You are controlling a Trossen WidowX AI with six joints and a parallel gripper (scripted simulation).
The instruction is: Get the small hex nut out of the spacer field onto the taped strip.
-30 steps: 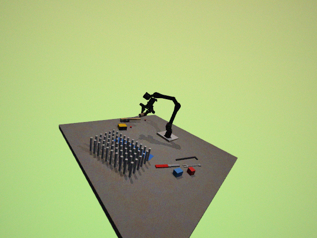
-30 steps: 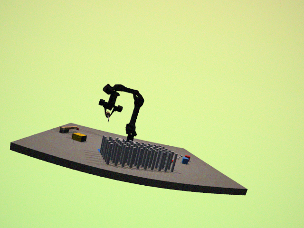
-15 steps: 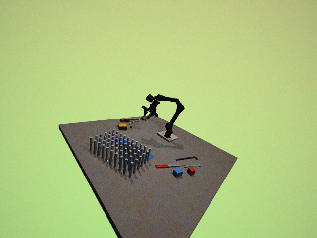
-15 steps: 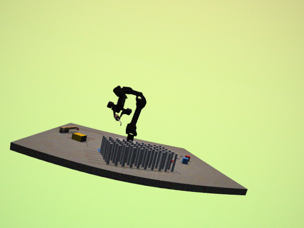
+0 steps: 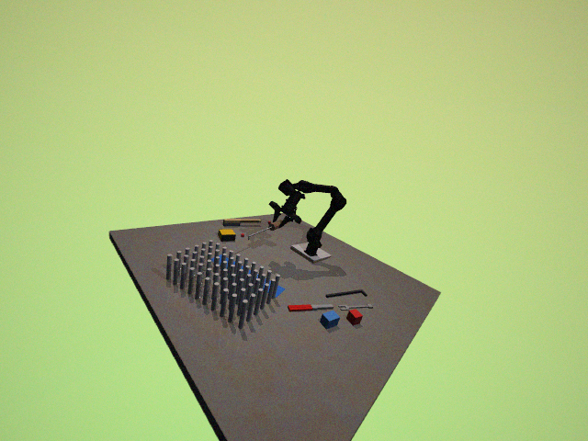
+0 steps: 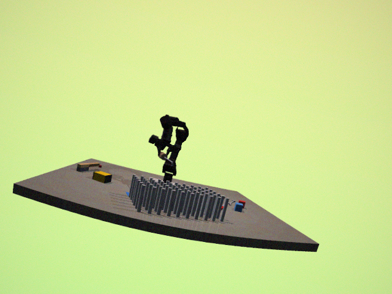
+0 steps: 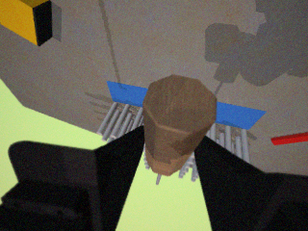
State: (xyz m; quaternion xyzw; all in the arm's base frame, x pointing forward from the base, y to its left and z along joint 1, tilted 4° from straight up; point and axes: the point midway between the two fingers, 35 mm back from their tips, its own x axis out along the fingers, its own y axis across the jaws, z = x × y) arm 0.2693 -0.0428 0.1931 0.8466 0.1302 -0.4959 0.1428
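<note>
My gripper tip is 180 mm short of the blue taped strip, 80 mm to the right of it and 200 mm above it. The rest, counted from my gripper tip: brown-handled tool: 100 mm ahead, 40 mm to the left; yellow block: 120 mm ahead, 290 mm to the right, 180 mm below; hex nut: 310 mm ahead, 180 mm to the left, 200 mm below.
</note>
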